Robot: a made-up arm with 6 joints.
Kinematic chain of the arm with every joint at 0, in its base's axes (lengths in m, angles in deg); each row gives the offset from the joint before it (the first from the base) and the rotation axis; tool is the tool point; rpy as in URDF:
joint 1: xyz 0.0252 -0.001 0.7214 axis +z
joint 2: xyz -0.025 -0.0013 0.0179 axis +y
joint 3: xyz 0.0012 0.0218 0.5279 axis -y
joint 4: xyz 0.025 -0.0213 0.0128 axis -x
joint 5: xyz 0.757 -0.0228 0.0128 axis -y
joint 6: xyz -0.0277 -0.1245 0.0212 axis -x
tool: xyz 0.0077 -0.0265 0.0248 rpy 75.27 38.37 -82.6
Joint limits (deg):
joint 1: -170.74..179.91
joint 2: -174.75..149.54
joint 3: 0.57..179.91
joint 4: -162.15..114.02
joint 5: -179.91..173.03
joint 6: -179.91..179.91
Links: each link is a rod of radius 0.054 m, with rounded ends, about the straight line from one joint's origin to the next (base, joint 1, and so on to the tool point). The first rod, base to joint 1, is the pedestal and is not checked.
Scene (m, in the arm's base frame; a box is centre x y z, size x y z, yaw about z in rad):
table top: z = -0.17
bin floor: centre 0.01 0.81 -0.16 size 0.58 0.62 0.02 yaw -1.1
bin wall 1: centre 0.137 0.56 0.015 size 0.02 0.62 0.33 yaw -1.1
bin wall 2: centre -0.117 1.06 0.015 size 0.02 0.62 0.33 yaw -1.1
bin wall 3: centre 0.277 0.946 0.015 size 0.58 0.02 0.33 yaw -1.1
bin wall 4: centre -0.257 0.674 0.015 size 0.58 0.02 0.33 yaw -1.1
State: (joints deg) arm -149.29 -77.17 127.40 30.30 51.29 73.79
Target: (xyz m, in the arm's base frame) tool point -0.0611 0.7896 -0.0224
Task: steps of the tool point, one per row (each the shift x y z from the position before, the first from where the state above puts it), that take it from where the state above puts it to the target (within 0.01 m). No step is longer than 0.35 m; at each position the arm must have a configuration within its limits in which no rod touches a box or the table.
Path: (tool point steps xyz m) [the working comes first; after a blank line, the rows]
Joints at the target: -91.38 -97.57 145.57 26.70 52.06 71.34
Straight joint move there: touches bin wall 3.

1: -0.2519 0.1644 -0.0470
2: -0.2777 0.0724 -0.0381
3: -0.2699 -0.0202 -0.0275
4: -0.2317 -0.1016 -0.0160
5: 0.0005 0.0237 -0.1130
6: 0.0000 0.0003 -0.1194
7: -0.0005 -0.0241 -0.1208

